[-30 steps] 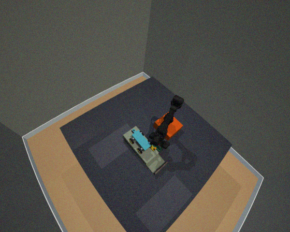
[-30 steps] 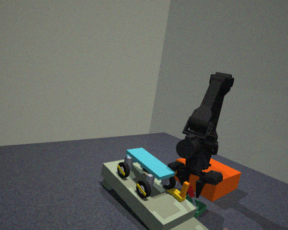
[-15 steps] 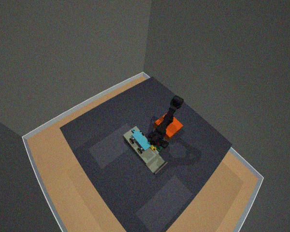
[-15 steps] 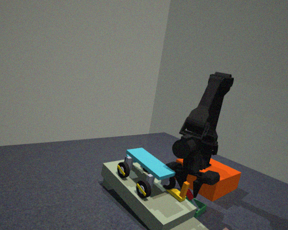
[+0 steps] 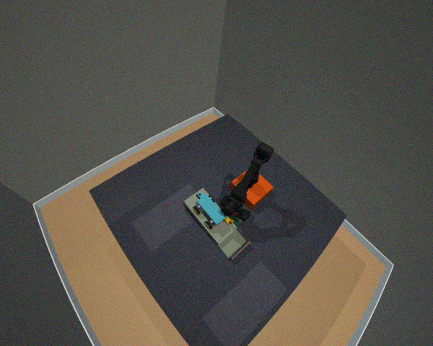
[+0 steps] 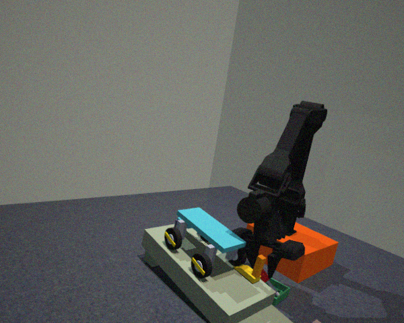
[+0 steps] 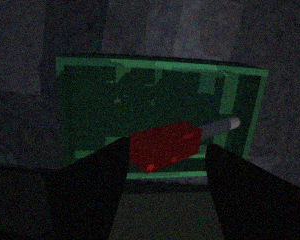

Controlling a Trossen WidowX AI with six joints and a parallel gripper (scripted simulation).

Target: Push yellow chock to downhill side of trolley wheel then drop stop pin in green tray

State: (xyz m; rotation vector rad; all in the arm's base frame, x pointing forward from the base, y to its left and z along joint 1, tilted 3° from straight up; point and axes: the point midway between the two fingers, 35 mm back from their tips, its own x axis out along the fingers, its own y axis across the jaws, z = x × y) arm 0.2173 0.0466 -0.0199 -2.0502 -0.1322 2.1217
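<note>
My gripper tip is 2 cm to the right of the red-headed stop pin and 1 cm above it. From my gripper tip the other things lie so: trolley 12 cm to the right, 11 cm ahead, 7 cm above; then yellow chock 7 cm ahead, 4 cm above, 1 cm to the right; then green tray 5 cm below.
</note>
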